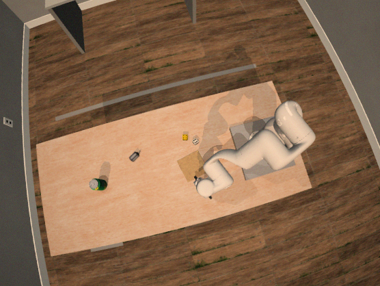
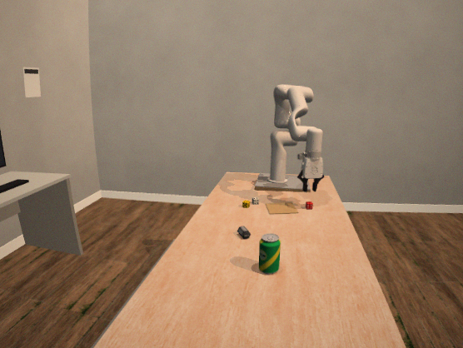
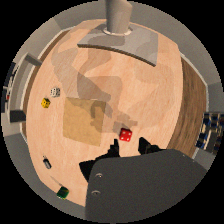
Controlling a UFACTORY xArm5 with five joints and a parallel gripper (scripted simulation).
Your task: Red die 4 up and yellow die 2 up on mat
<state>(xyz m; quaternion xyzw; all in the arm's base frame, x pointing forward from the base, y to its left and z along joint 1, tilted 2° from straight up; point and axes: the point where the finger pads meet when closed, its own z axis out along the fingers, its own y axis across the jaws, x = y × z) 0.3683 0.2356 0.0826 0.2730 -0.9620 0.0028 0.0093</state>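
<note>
My hand is 90 mm above the red die. From my hand the other things lie so: brown mat 40 mm ahead, 130 mm to the right, 110 mm below; yellow die 70 mm ahead, 300 mm to the right, 90 mm below; white die 10 mm ahead, 270 mm to the right, 90 mm below.
</note>
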